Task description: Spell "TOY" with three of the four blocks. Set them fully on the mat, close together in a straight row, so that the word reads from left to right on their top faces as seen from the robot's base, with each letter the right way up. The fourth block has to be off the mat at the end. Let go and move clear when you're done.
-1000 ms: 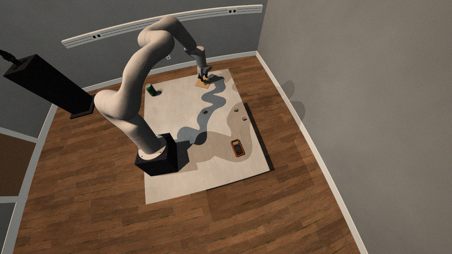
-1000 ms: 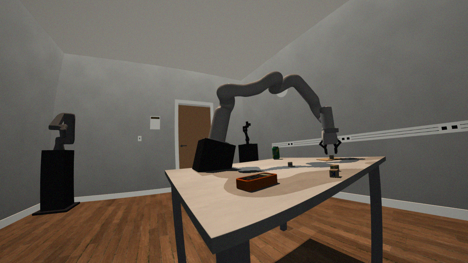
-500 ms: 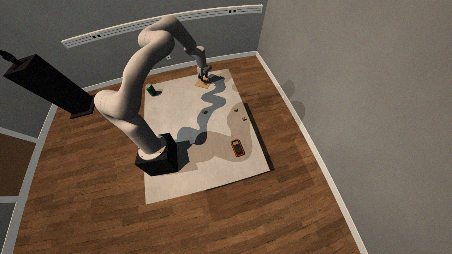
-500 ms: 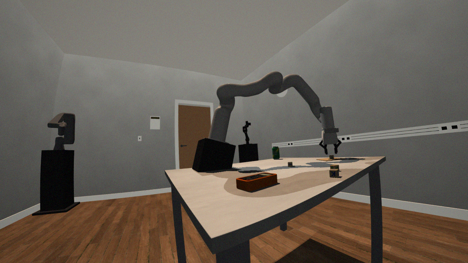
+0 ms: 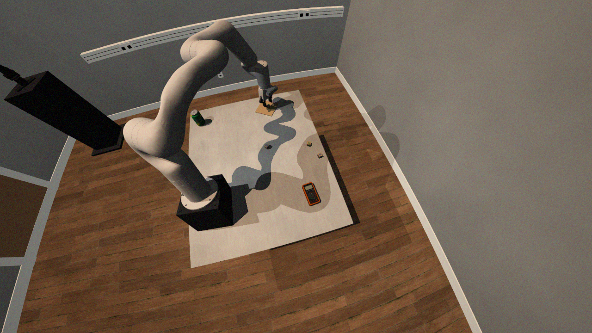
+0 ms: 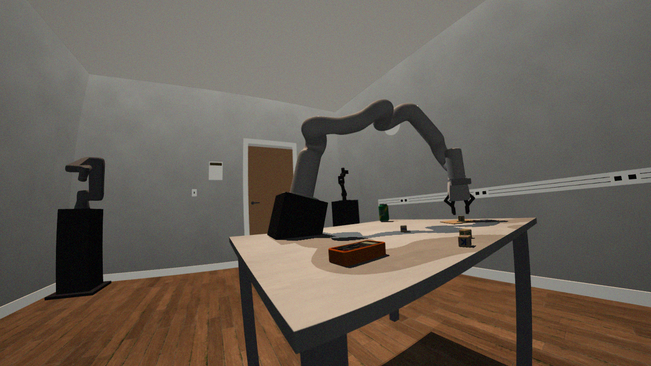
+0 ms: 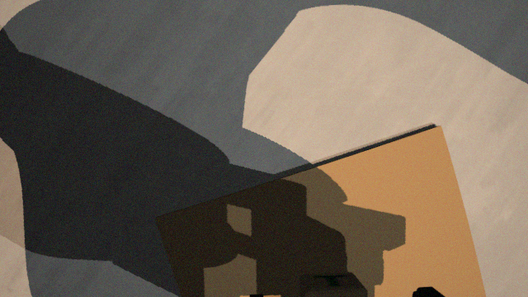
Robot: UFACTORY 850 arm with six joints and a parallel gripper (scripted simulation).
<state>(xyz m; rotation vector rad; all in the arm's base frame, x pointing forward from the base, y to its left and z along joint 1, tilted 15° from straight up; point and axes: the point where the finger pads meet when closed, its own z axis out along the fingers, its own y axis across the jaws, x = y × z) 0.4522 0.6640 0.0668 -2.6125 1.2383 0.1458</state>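
My gripper is now 4 cm above the block. Also, from my hand: orange multimeter: 12 cm ahead, 75 cm to the right, 4 cm below; then green soda can: 53 cm behind, 1 cm to the right, 1 cm above; then tan square mat: 1 cm behind, 5 cm below.
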